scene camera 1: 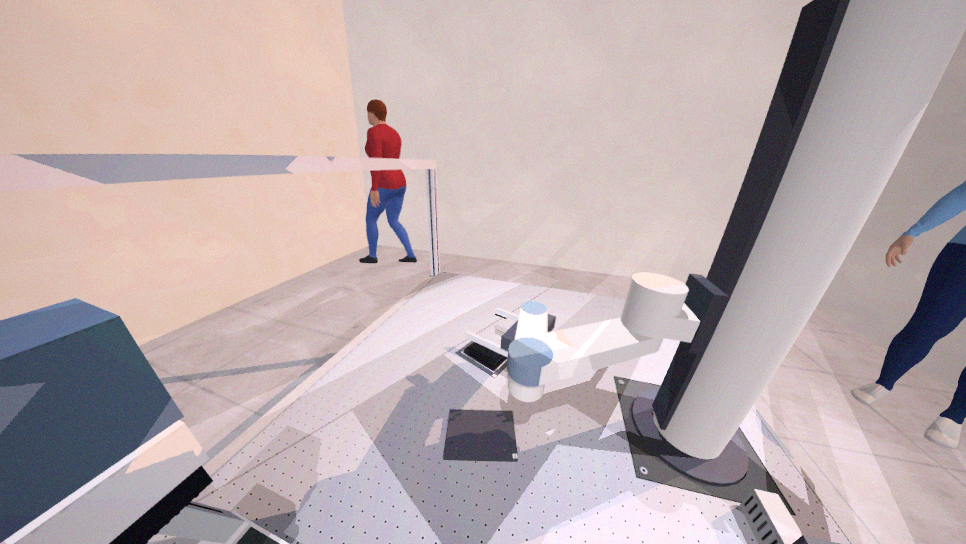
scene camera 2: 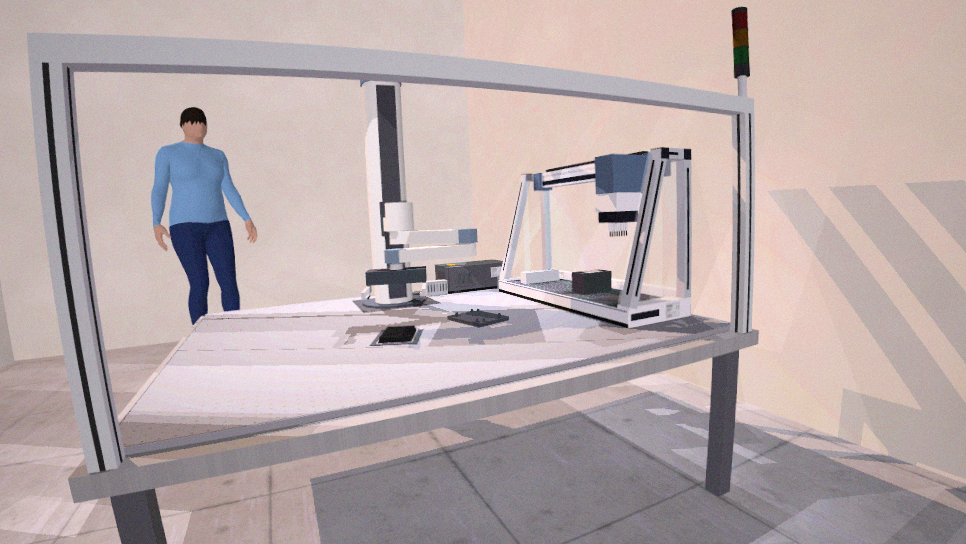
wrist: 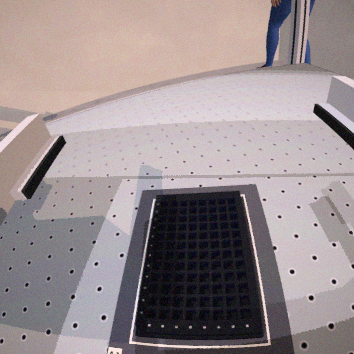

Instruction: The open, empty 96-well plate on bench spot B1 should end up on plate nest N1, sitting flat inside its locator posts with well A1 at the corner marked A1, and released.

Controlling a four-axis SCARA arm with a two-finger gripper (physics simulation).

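Frame: origin at the arm's base, x ahead, y left, z up, level; millimetres.
Seen in the pictures: gripper, between the fingertips: [scene camera 1: 483,321] [scene camera 2: 393,294] [wrist: 185,103]; arm's base, origin of its link: [scene camera 1: 683,434] [scene camera 2: 394,305].
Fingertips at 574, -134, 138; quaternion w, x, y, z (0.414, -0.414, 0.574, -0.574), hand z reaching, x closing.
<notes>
Offsets run from my fingertips to a thing's top centre, as dx, dy, dz. "*": to the spot under its first point.
The black 96-well plate @(-17, +9, -109) [scene camera 1: 484,354] [scene camera 2: 397,333] [wrist: 200,260] lies flat inside the white outline of the dark bench spot B1 @(* -59, -33, -123) [wrist: 269,280]. An A1 tag shows by the spot's lower left corner in the wrist view; I cannot tell the plate's own A1 corner. The dark square plate nest N1 @(-79, +284, -103) [scene camera 1: 481,435] [scene camera 2: 478,317] bears no plate, and its small posts show in scene camera 2. A white tag marks one corner of it in scene camera 1. My gripper [scene camera 1: 483,324] [scene camera 2: 394,294] [wrist: 185,103] is open and empty, above bench height, its fingers wide apart and clear of the plate.
The arm's column [scene camera 1: 763,270] [scene camera 2: 388,148] stands behind the spot and nest. A gantry machine [scene camera 2: 638,229] with a blue head stands to the right in scene camera 2. A dark box @(* -608, +470, -53) [scene camera 2: 466,275] stands at the back. A frame [scene camera 2: 405,64] spans the bench's front edge. Two people stand beyond the bench.
</notes>
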